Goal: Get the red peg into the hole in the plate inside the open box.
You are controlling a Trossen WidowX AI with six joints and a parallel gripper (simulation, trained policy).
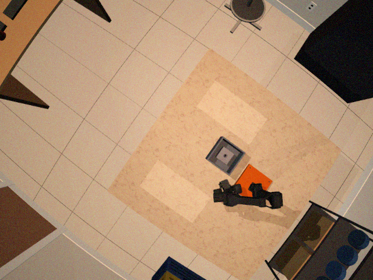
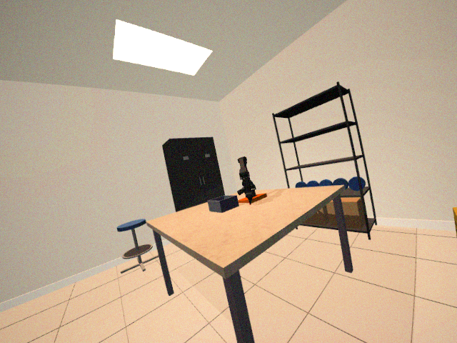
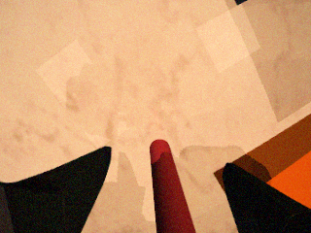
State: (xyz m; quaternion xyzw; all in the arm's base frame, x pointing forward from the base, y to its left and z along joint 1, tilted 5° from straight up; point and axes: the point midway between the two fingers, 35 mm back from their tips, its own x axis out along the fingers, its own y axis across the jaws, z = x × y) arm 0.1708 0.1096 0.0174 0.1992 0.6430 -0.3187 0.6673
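Right now the red peg is 2 cm above my gripper tip. Round my gripper tip: grey box 19 cm to the right, 14 cm ahead, 1 cm above; then holed plate 19 cm to the right, 14 cm ahead, 3 cm above.
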